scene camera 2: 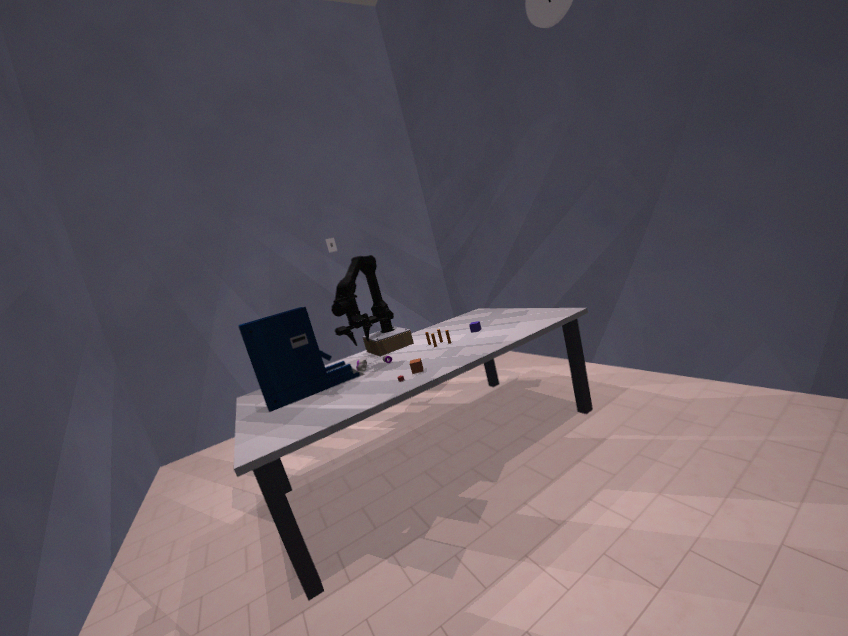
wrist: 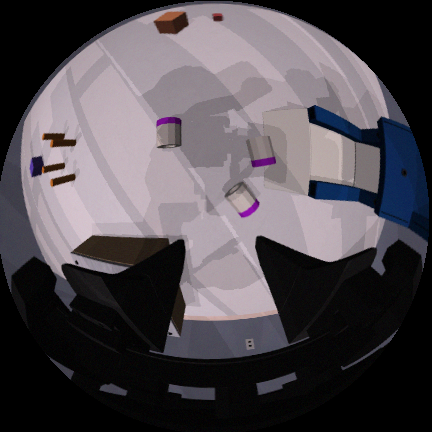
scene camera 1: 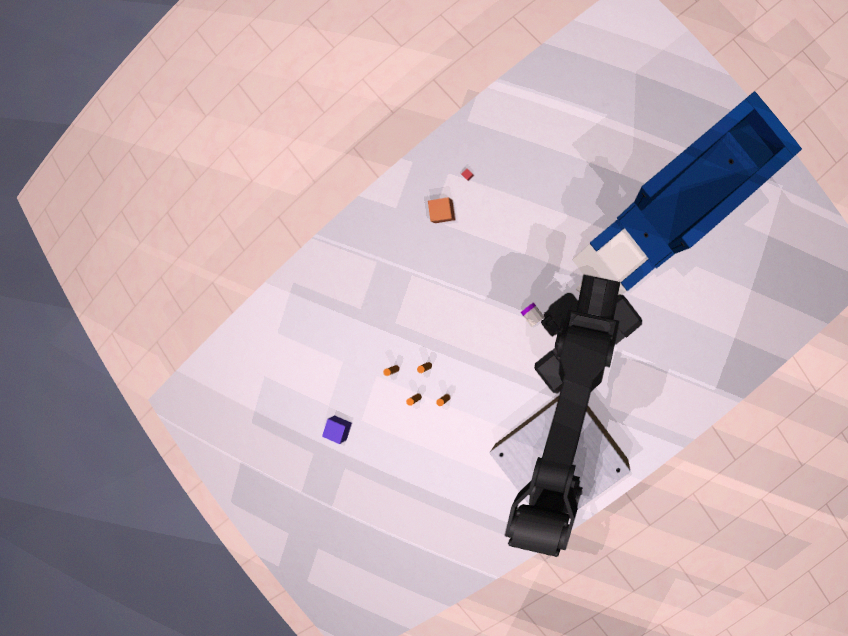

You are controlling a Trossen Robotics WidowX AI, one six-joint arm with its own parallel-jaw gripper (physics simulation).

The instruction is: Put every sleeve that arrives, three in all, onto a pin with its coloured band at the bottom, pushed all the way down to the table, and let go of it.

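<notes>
Three pale grey sleeves with purple bands lie on their sides in the wrist view. One sleeve (wrist: 169, 135) (scene camera 1: 534, 316) (scene camera 2: 387, 359) lies apart at the left, its band on the far end. A second sleeve (wrist: 260, 148) lies at the edge of the cream sheet, its band toward the gripper. A third sleeve (wrist: 241, 199) lies nearer the fingers, tilted, its band at the lower right. My gripper (wrist: 220, 243) (scene camera 2: 361, 345) is open and empty above the table, short of the sleeves; the arm hides its fingertips in scene camera 1. Several bare orange-brown pins (scene camera 1: 413, 399) (wrist: 63, 143) (scene camera 2: 439, 335) stand upright.
A blue chute (scene camera 1: 705, 232) (scene camera 2: 280, 355) (wrist: 395, 175) ends at a cream sheet (scene camera 1: 622, 255) (wrist: 287, 172). An orange block (scene camera 1: 440, 210) (scene camera 2: 416, 366) (wrist: 171, 23), a small red cube (scene camera 1: 467, 174) (wrist: 217, 17) and a purple block (scene camera 1: 335, 429) (scene camera 2: 475, 327) (wrist: 36, 166) stand on the table.
</notes>
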